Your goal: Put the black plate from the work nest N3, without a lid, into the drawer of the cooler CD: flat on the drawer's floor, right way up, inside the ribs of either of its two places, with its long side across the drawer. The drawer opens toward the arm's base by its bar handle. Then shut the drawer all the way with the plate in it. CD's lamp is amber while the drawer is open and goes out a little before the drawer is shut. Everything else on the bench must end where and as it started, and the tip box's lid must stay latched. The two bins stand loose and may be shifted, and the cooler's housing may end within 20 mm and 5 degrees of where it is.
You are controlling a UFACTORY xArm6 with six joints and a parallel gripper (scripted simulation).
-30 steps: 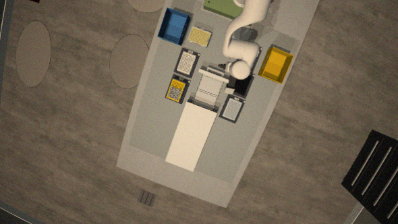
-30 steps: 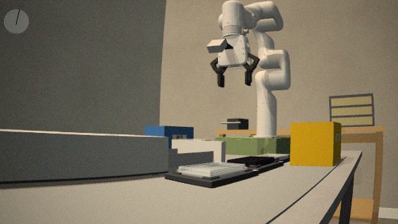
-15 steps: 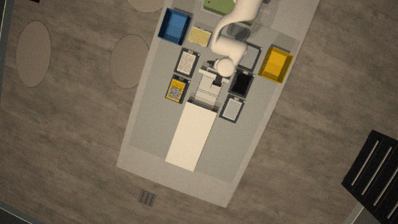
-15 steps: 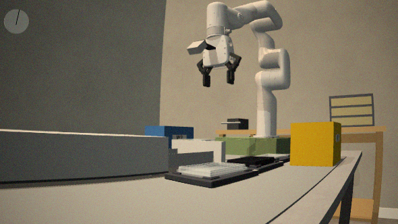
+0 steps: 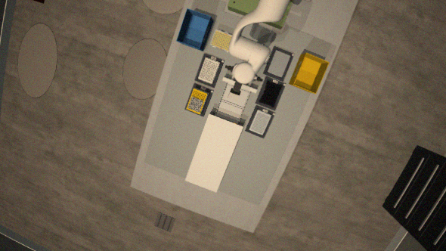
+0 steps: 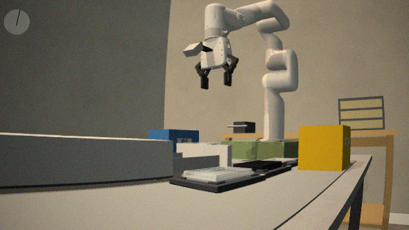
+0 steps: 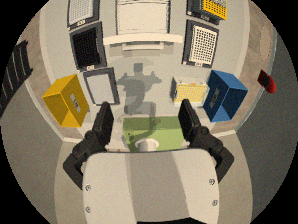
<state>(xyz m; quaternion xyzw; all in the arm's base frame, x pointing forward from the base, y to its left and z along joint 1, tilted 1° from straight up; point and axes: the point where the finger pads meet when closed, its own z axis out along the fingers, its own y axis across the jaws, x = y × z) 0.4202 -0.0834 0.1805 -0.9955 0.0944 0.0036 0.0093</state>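
Right now my hand is 80 mm short of the black plate, 170 mm to the right of it and 240 mm above it. Round my hand: blue bin 190 mm behind, 290 mm to the right, 220 mm below; yellow tip box 180 mm ahead, 230 mm to the right, 200 mm below; drawer 160 mm ahead, 30 mm to the right, 230 mm below.
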